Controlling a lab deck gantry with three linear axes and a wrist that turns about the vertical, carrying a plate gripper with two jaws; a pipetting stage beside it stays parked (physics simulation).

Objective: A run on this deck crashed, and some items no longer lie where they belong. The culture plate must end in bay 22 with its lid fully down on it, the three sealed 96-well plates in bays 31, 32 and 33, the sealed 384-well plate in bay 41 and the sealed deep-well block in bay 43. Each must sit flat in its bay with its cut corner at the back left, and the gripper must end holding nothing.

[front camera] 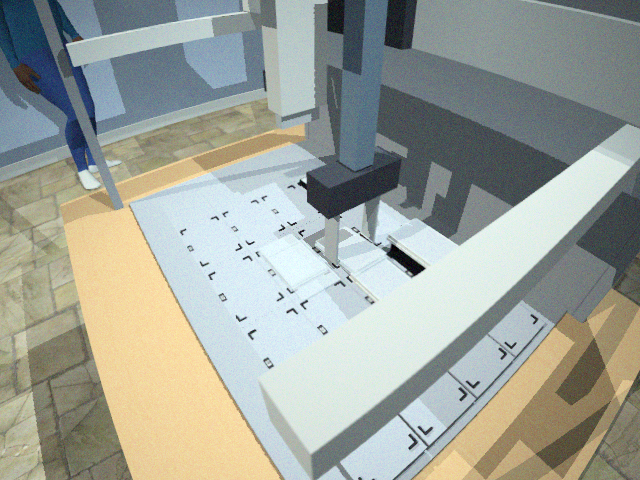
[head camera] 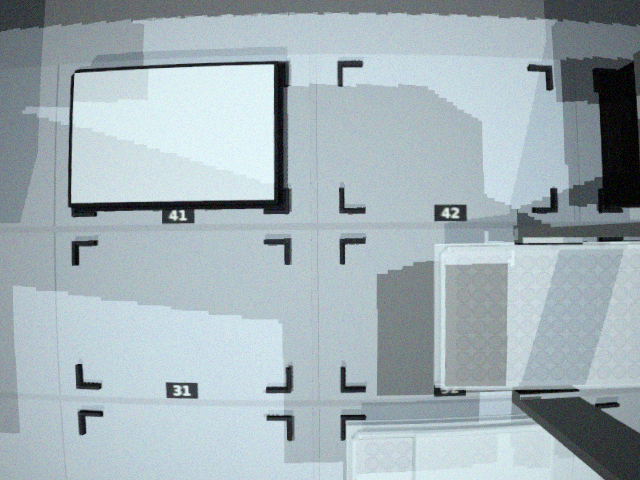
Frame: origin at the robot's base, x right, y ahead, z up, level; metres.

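Where they show: gripper, fingertip midpoint: (front camera: 349, 249) (head camera: 542, 315); robot's base at its link origin: (front camera: 181, 232).
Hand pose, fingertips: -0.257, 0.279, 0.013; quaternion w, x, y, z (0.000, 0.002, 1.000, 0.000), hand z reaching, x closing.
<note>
Things, the pixels of their top centre, and the offset from my fingertips, as dx, dy, dz. "*": a spot on its surface instead.
- sealed 96-well plate at its top centre: (head camera: 559, 320) (front camera: 350, 244) +0.000, +0.001, +0.015
- culture plate at a spot on its surface: (head camera: 385, 457) * +0.081, -0.093, +0.001
- sealed 384-well plate at its top centre: (head camera: 169, 133) -0.107, -0.215, +0.001
- deep-well block at its top centre: (front camera: 429, 248) -0.107, +0.113, +0.028
- pale plate at its top centre: (front camera: 426, 241) -0.102, +0.104, +0.044
My gripper (front camera: 351, 252) (head camera: 547, 316) is low over the deck, its jaws against the front and back edges of a sealed 96-well plate (front camera: 361, 258) (head camera: 475, 330). That plate is shifted right in bay 32, towards the plate (front camera: 382, 279) in bay 33; whether it is raised is unclear. The culture plate (head camera: 385, 457) is at bay 22, its lid (head camera: 465, 457) shifted right. The sealed 384-well plate (head camera: 173, 134) is in bay 41; its cut corner is unclear. The deep-well block (front camera: 405, 259) (head camera: 618, 139) is at bay 43, with a pale plate (front camera: 423, 242) apparently stacked on it.
Bays 31 and 42 show their corner marks in the head view, left of and behind the gripped plate. The parked pipetting stage (front camera: 292, 62) stands back left. A pale frame beam (front camera: 444, 299) crosses in front and hides part of the deck. A person (front camera: 67, 98) stands beyond the bench.
</note>
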